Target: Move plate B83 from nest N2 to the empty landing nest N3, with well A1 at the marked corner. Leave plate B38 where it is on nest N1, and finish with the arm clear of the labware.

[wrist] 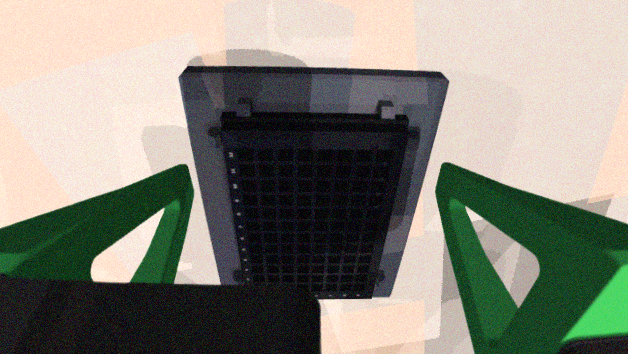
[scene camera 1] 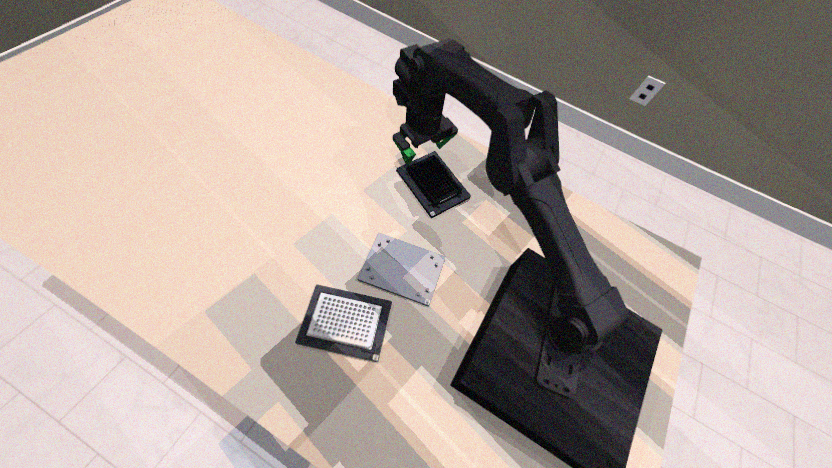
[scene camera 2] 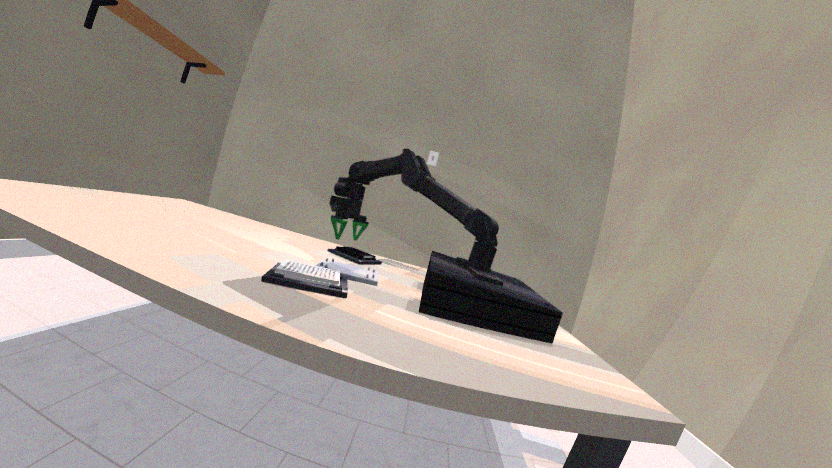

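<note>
A black well plate [scene camera 1: 433, 177] [scene camera 2: 357, 252] [wrist: 310, 215] sits on a dark nest [scene camera 1: 417, 192] [wrist: 330, 90]. A white well plate [scene camera 1: 344, 320] [scene camera 2: 308, 273] sits on another dark nest [scene camera 1: 381, 334] [scene camera 2: 302, 286]. Between them lies the empty grey nest [scene camera 1: 401, 267] [scene camera 2: 360, 275], with small posts and a pale mark at one corner. I cannot read the plate or nest codes. My gripper [scene camera 1: 426, 147] [scene camera 2: 347, 238] [wrist: 314, 177] is open and empty, pointing down above the black plate; in the wrist view its green fingers stand on either side of the nest's long edges. My gripper's body hides the nest's near left corner there.
The arm's black base block [scene camera 1: 512, 372] [scene camera 2: 488, 302] stands to the right of the nests. The table's front edge [scene camera 2: 325, 366] runs along the near side. A wall shelf [scene camera 2: 162, 34] is high at the upper left, far from the arm.
</note>
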